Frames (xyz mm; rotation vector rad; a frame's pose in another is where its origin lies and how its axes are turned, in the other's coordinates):
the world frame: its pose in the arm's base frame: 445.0 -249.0 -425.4 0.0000 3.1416 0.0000
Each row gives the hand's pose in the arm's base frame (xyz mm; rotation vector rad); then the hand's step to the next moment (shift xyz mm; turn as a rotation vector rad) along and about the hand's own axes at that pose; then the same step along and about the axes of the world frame.
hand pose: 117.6 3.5 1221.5 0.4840 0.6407 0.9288
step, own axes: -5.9 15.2 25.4 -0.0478 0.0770 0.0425
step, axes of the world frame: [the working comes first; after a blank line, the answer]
step, axes of the arm's base frame: 6.2 0.1 29.5 -0.0361 -0.0054 0.0932

-6.2 0.1 -29.5 0.0361 -0.0054 -0.0932
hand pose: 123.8 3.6 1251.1 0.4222 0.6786 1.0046
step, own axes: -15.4 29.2 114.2 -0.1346 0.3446 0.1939
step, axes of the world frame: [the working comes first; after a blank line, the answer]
step, axes of the arm's base frame: 55.1 -1.5 105.3 -0.1302 0.0451 0.3943

-55.1 -1.5 -105.3 0.1302 0.0451 -0.3943
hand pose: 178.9 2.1 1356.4 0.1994 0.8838 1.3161
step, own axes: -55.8 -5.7 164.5 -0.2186 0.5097 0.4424
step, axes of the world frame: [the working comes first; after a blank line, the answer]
step, axes of the arm's base frame: 113.2 4.9 131.8 -0.0898 0.1027 0.6962

-113.2 4.9 -131.8 0.0898 0.1027 -0.6962
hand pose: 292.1 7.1 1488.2 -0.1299 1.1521 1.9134
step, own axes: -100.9 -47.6 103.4 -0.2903 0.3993 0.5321
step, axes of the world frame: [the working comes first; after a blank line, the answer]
step, axes of the arm's base frame: 129.7 24.5 75.7 0.0628 0.1469 0.7080

-129.7 24.5 -75.7 -0.0628 0.1469 -0.7080
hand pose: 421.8 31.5 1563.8 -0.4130 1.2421 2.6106
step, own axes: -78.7 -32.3 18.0 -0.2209 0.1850 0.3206
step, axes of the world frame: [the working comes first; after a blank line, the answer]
step, axes of the arm's base frame: 81.0 28.0 14.6 0.0984 0.1193 0.4024

-81.0 28.0 -14.6 -0.0984 0.1193 -0.4024
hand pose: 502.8 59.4 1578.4 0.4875 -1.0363 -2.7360
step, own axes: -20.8 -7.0 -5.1 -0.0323 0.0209 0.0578
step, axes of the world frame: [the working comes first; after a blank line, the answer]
step, axes of the arm's base frame: 20.9 7.8 -3.3 0.0101 0.0287 0.0624

-20.9 7.8 3.3 -0.0101 0.0287 -0.0624
